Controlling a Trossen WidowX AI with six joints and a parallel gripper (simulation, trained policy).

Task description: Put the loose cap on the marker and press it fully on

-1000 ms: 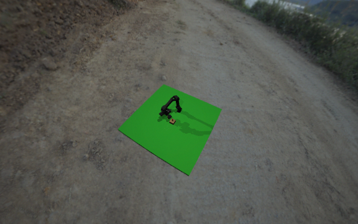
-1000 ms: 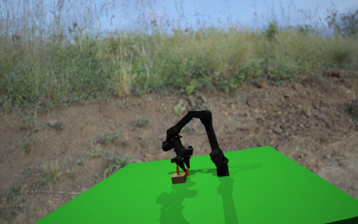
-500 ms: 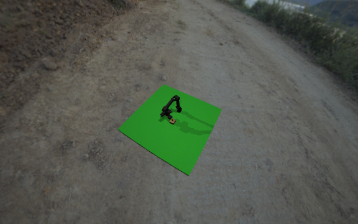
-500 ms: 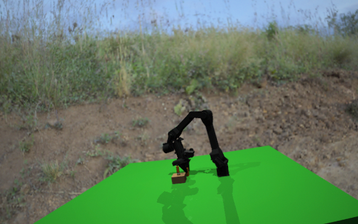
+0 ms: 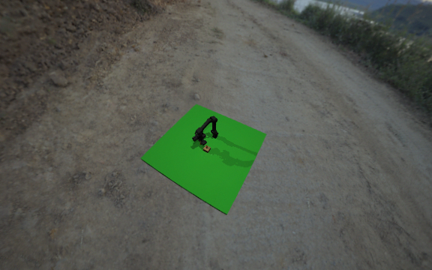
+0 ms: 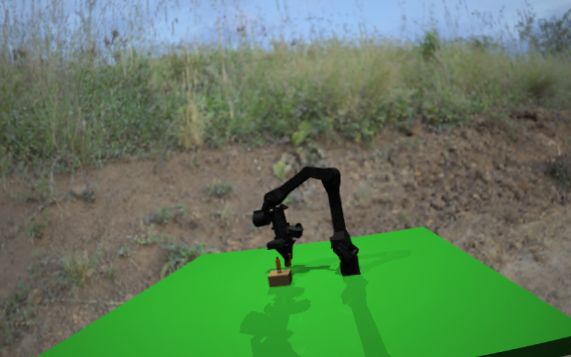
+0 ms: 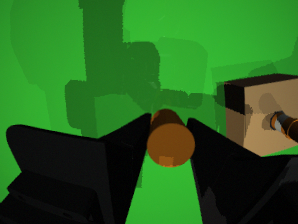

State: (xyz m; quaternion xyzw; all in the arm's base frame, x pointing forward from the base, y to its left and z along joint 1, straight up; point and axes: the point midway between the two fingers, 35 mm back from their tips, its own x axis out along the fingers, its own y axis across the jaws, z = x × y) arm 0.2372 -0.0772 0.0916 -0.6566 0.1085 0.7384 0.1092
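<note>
The brown holder block lies 30 mm ahead of my gripper tip, 100 mm to the left of it and 40 mm below it. Round my gripper tip: orange cap (10 mm ahead).
</note>
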